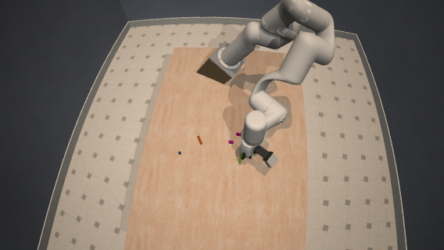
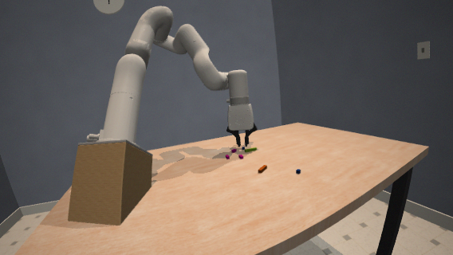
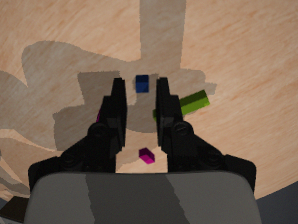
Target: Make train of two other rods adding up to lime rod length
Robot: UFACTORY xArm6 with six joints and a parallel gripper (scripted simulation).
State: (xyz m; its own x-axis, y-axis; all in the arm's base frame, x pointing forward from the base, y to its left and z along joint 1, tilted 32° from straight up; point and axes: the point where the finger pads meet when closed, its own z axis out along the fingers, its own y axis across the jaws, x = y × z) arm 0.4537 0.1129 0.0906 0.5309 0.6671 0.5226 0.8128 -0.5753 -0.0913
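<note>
The lime rod is 40 mm to the right of my hand, 30 mm below it and 10 mm ahead of it. Also, from my hand: orange rod 230 mm to the right, 50 mm behind, 30 mm below.
</note>
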